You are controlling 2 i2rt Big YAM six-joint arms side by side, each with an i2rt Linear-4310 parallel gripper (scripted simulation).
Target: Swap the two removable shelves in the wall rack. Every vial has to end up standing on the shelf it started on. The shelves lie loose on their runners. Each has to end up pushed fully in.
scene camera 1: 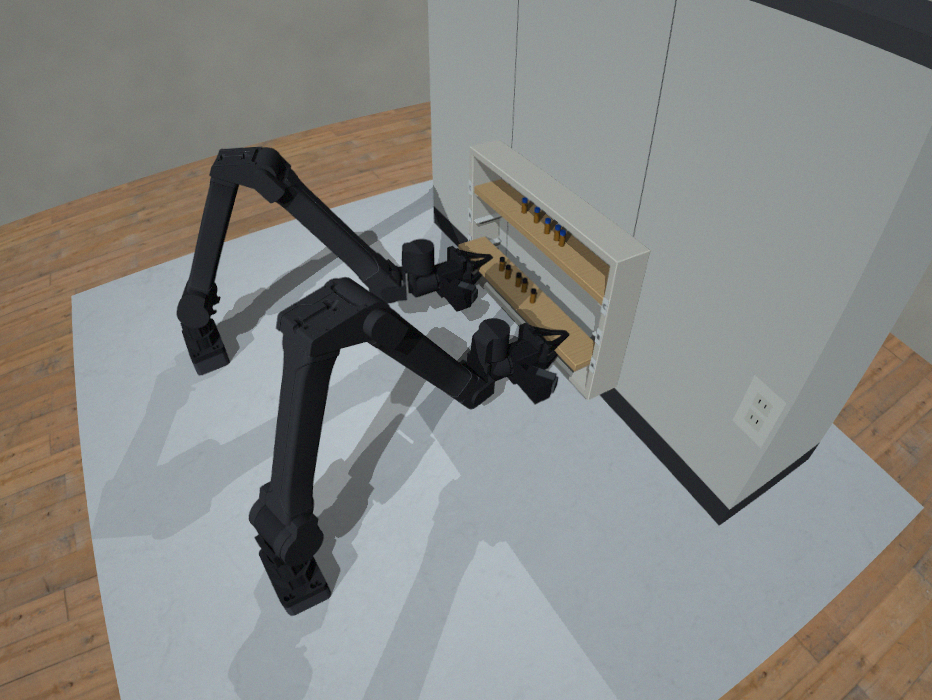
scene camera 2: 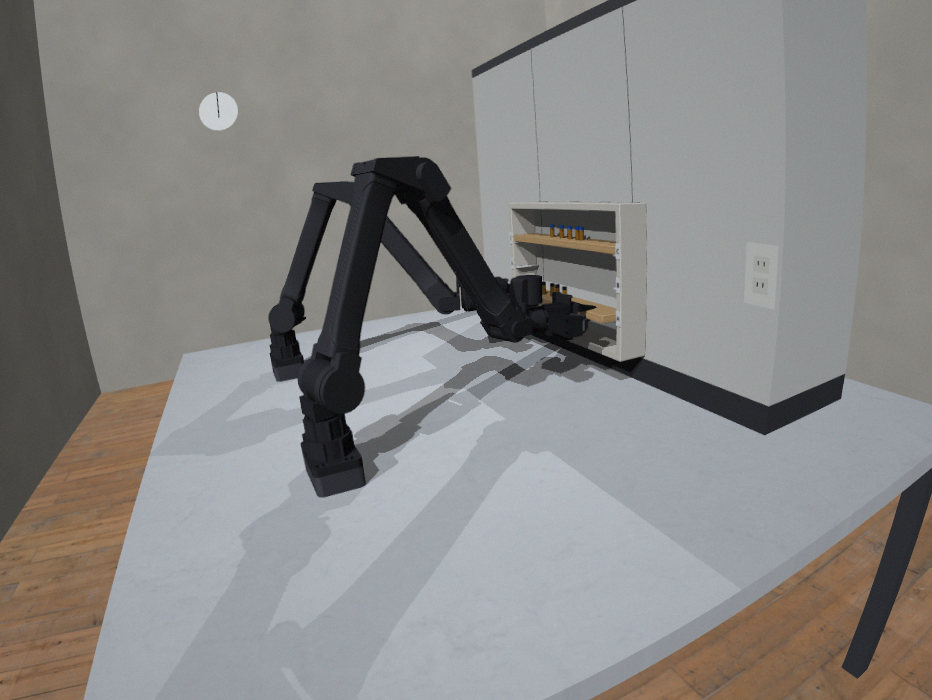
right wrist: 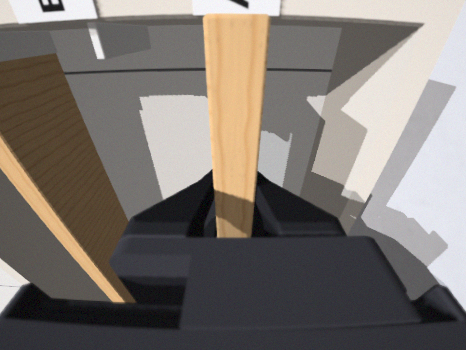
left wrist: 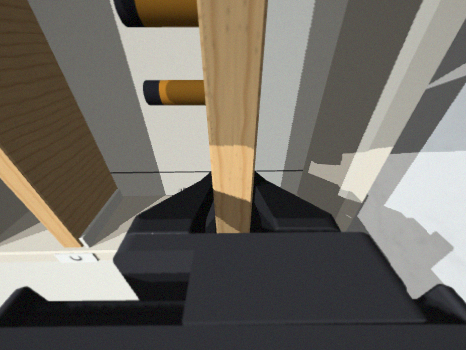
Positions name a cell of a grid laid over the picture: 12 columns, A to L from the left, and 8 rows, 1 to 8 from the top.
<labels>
wooden shelf: scene camera 1 H4; scene camera 2 H3; right wrist B4; left wrist B4
</labels>
